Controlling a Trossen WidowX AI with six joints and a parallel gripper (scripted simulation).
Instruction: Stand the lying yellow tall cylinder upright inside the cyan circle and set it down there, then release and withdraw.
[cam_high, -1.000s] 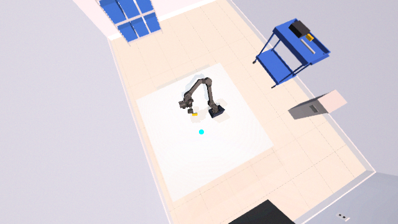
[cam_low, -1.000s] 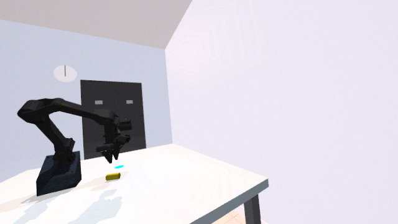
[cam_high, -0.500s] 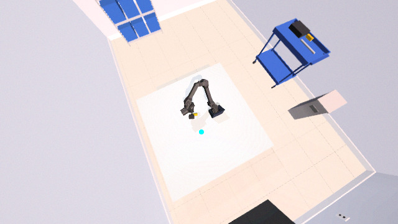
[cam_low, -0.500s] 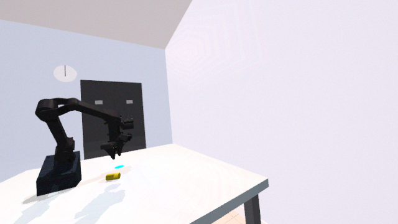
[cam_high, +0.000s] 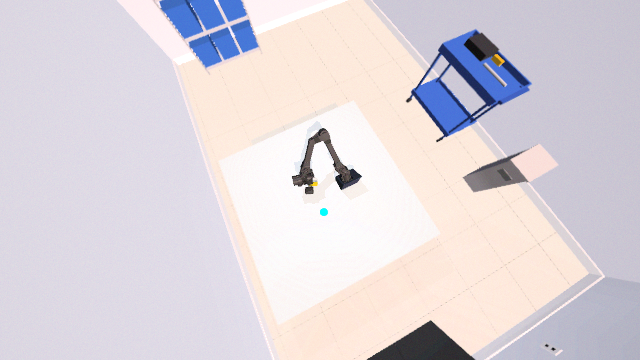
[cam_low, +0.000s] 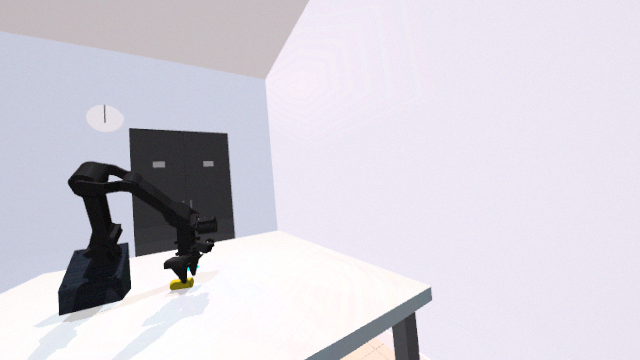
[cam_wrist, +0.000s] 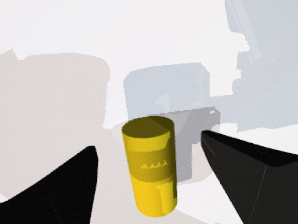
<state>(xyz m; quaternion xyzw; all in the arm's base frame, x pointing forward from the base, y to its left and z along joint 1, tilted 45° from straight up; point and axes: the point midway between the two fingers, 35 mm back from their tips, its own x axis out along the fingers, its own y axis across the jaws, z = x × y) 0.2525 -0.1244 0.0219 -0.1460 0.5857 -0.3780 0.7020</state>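
Right now my gripper tip is 2 cm past the yellow tall cylinder, 1 cm to the right of it and 1 cm above it. The rest, counted from my gripper tip: cyan circle 24 cm to the left, 3 cm below, 1 cm behind.
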